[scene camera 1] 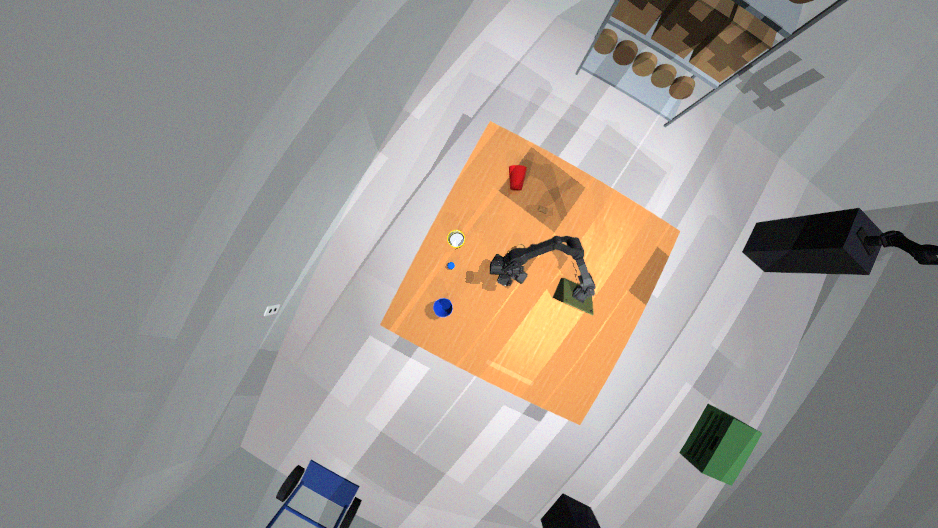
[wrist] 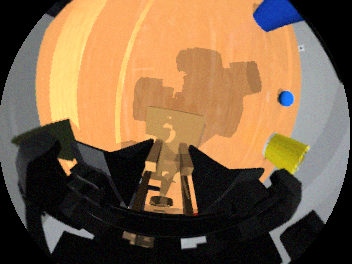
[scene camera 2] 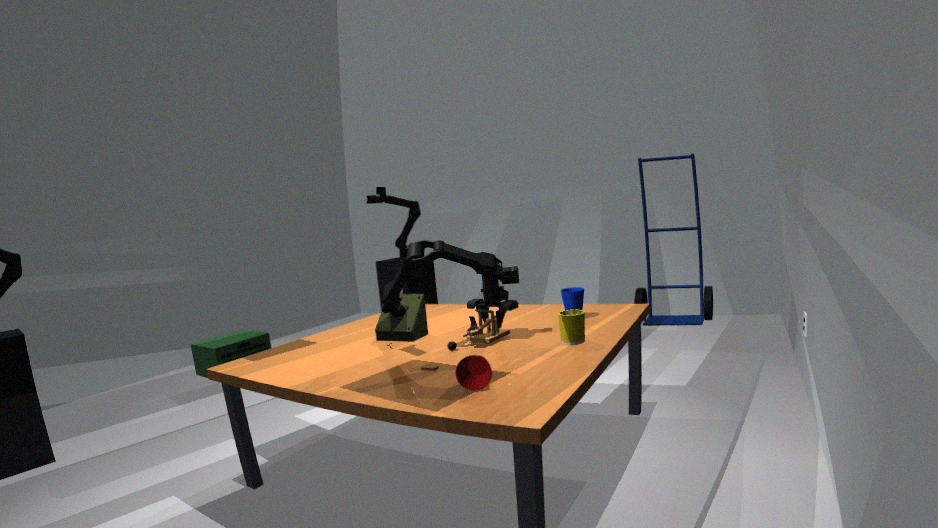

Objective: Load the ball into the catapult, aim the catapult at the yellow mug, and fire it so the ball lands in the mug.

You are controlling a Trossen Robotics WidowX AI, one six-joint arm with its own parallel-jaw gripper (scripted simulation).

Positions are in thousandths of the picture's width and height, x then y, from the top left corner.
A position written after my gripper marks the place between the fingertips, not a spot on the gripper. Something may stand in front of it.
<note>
I see my gripper (scene camera 2: 526, 620), a wooden catapult (scene camera 2: 506, 634), a yellow mug (scene camera 2: 609, 611) and a red cup (scene camera 2: 505, 705).
The wooden catapult shows as well in the wrist view (wrist: 490, 502). The yellow mug is seen too in the wrist view (wrist: 805, 578). My gripper is seen too in the wrist view (wrist: 487, 551).
</note>
